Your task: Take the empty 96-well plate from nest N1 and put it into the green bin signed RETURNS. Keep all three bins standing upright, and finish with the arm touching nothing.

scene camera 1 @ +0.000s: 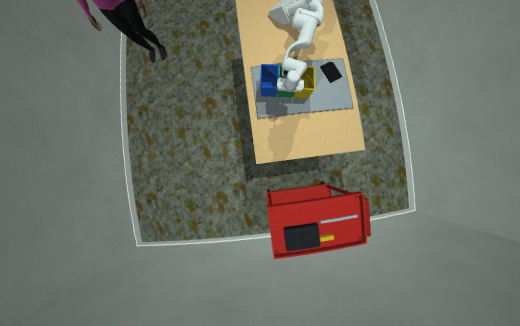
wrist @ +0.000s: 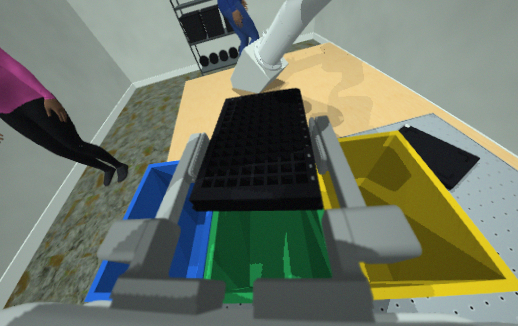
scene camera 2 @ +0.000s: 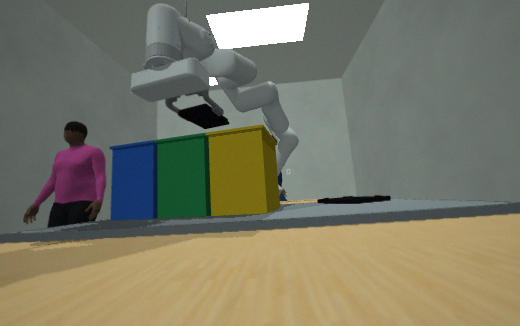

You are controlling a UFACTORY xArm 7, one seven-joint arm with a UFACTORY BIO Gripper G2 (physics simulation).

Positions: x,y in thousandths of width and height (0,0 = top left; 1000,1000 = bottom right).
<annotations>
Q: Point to a black 96-well plate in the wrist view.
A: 503,486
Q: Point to a black nest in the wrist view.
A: At 850,480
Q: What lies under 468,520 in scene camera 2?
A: A yellow bin.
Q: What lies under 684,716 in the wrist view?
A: The gripper.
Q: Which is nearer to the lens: the blue bin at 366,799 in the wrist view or the yellow bin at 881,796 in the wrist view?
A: The yellow bin.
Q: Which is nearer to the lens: the black 96-well plate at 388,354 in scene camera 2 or the green bin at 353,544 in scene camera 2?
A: The green bin.
</annotations>
